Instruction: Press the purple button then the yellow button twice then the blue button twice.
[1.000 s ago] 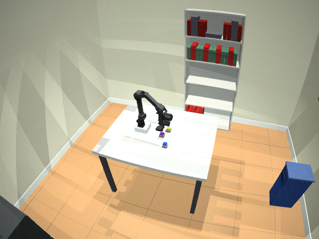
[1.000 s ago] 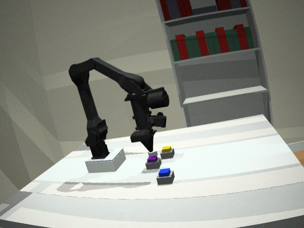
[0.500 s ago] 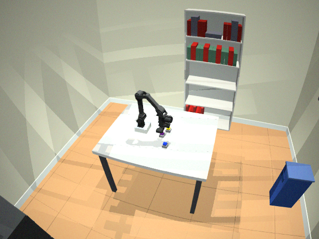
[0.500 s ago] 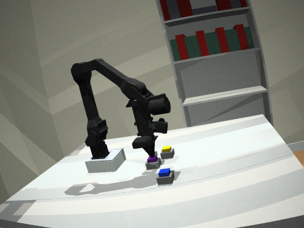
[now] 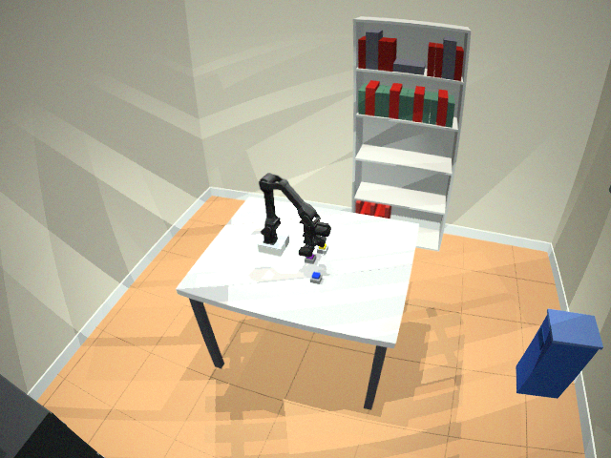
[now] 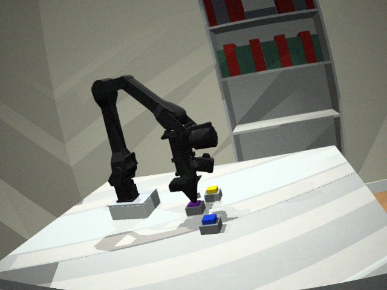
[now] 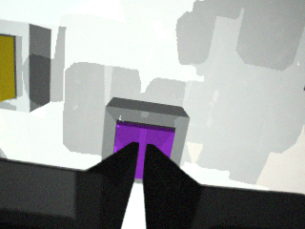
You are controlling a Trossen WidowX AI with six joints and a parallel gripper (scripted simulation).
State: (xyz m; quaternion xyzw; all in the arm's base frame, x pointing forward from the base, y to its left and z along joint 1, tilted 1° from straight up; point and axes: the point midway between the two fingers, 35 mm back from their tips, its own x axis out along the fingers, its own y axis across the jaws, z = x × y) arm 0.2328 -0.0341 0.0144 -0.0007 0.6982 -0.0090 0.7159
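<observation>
Right now the purple button is 1 cm below my gripper tip. From my gripper tip the other things lie so: yellow button 4 cm ahead, 9 cm to the left; blue button 7 cm ahead, 13 cm to the right.
</observation>
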